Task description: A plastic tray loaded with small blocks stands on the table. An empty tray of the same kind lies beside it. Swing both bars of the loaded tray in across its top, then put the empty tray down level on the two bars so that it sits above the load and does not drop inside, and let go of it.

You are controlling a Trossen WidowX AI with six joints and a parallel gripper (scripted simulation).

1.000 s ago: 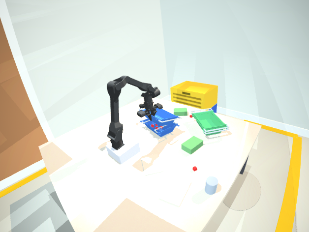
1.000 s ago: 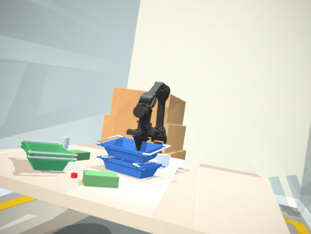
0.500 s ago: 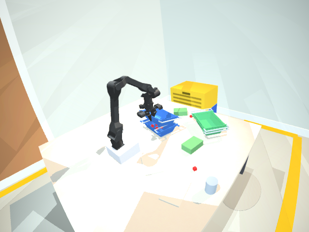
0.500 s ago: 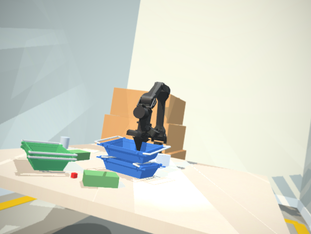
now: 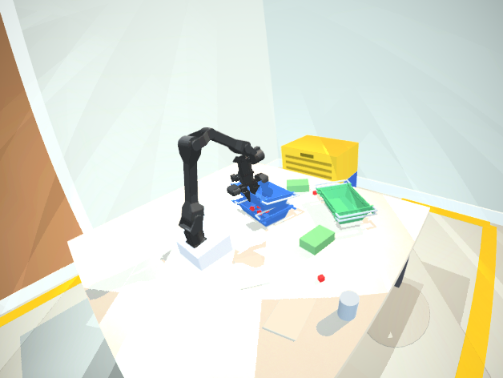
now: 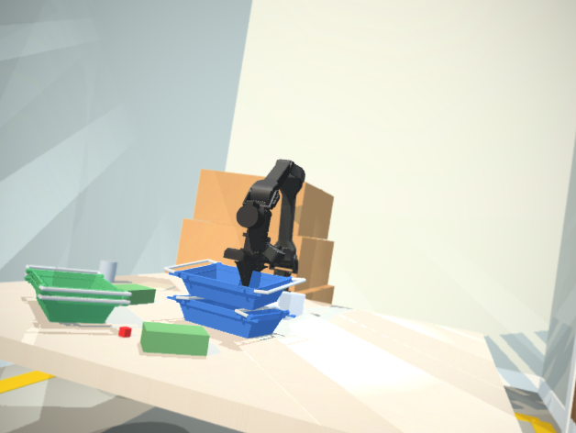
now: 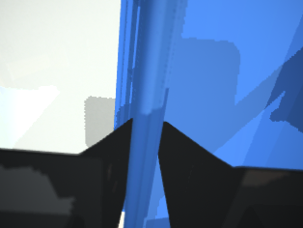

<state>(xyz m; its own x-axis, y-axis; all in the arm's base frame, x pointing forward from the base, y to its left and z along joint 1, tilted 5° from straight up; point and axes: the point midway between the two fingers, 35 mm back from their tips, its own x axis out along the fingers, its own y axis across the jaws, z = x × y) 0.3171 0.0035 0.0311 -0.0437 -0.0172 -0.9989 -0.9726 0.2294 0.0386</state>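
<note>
Now: the blue tray 70 mm ahead of my gripper tip, 20 mm to the right of it and 20 mm above it. Round my gripper tip: pale cylinder 230 mm behind, 580 mm to the right, 60 mm below.
</note>
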